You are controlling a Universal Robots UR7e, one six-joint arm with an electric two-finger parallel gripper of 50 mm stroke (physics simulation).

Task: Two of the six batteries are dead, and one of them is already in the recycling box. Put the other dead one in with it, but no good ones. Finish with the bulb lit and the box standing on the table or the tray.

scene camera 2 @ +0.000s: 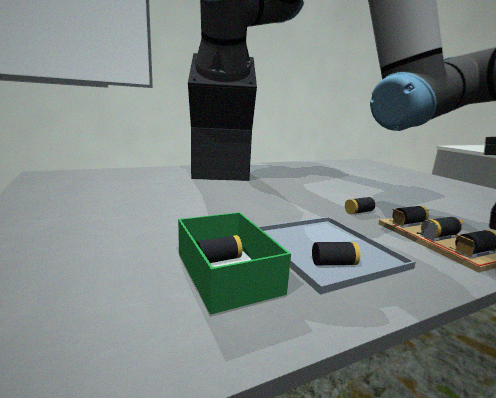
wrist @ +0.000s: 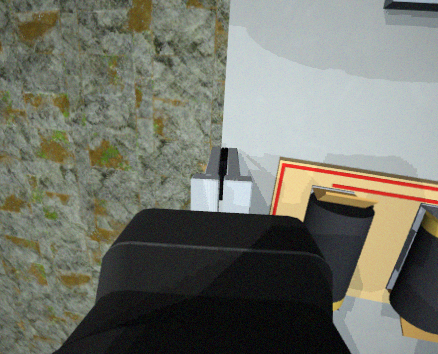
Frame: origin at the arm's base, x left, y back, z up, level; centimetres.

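Seen in the pictures: gripper, fingertip midpoint: (wrist: 224, 163); arm's base, link origin: (scene camera 2: 223, 68).
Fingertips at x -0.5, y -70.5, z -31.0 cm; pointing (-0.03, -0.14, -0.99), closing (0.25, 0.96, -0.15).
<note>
Pixels of each thing's middle, then the offset from my fingertips to it. "spot": a spot on its surface instead.
- green recycling box, body centre: (scene camera 2: 227, 254) dx -30.8, dy +25.9, dz +2.1 cm
- tray, body centre: (scene camera 2: 325, 246) dx -12.8, dy +22.3, dz -0.3 cm
- black battery with a yellow end, body centre: (scene camera 2: 218, 249) dx -29.8, dy +29.4, dz +1.1 cm
- battery, body centre: (scene camera 2: 335, 253) dx -16.3, dy +18.3, dz +1.1 cm
- wooden board, surface spot: (wrist: 377, 265) spot: dx +8.6, dy +8.9, dz +0.1 cm
- white thing, surface spot: (scene camera 2: 240, 258) spot: dx -26.9, dy +27.8, dz -0.6 cm
The green recycling box (scene camera 2: 250, 285) stands upright on the table, left of the tray (scene camera 2: 320, 289) (wrist: 415, 6). One black battery with a yellow end (scene camera 2: 220, 249) lies in it. Another battery (scene camera 2: 335, 253) lies on the tray, and one (scene camera 2: 360, 205) lies on the table behind it. Three batteries sit in the wooden board (scene camera 2: 480, 263) (wrist: 377, 265): one (scene camera 2: 411, 215), a middle one (scene camera 2: 442, 227) (wrist: 417, 285) and a near one (scene camera 2: 477, 242) (wrist: 337, 250). My gripper (wrist: 224, 163) is shut and empty, above the table edge beside the board. The bulb does not show.
The table's edge (scene camera 2: 350, 350) drops to a mottled floor (scene camera 2: 400, 372) (wrist: 100, 175). The arm's black pedestal (scene camera 2: 221, 150) stands at the back of the table. A white thing (scene camera 2: 240, 258) lies in the box. A dark shape (scene camera 2: 493, 215) is cut off at the right edge of the scene view.
</note>
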